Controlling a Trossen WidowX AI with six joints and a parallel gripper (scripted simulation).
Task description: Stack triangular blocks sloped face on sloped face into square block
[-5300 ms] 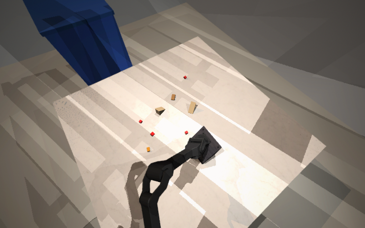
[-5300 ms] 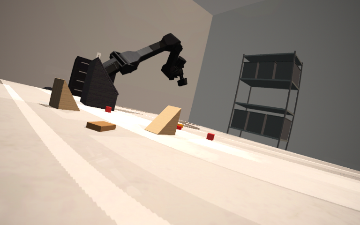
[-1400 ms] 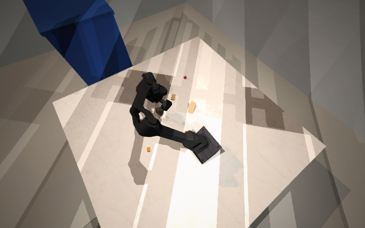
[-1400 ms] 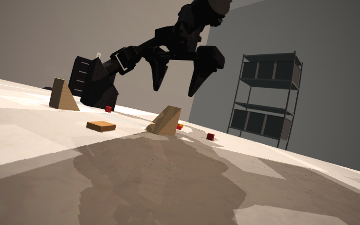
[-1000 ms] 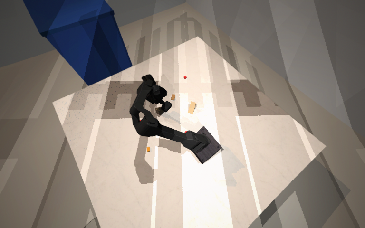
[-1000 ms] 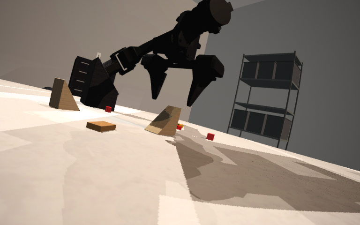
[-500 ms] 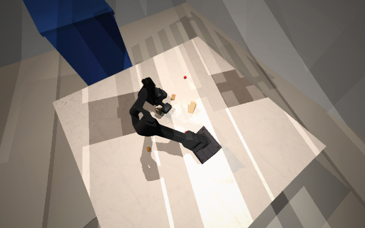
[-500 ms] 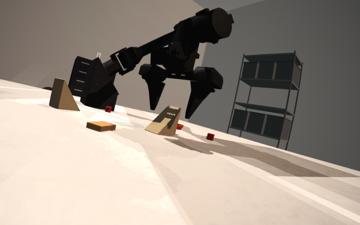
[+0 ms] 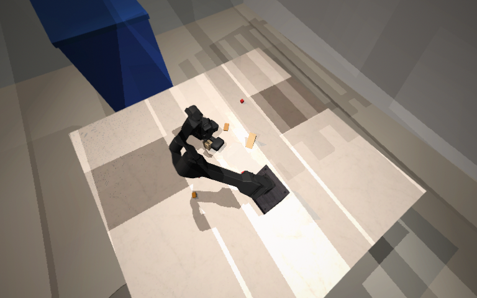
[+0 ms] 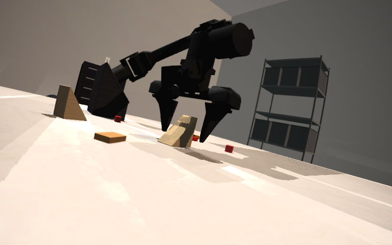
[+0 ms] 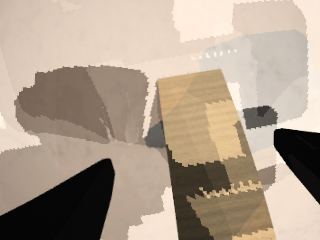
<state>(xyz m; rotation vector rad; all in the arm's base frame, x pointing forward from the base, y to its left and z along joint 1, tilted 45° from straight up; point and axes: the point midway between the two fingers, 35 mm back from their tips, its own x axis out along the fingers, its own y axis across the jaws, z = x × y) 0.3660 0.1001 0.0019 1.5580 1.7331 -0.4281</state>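
My gripper tip is 4 cm short of the orange-brown slab, 15 cm to the left of it and 1 cm above it. Also, from my gripper tip: orange piece (19 cm behind, 20 cm to the left, 1 cm below).
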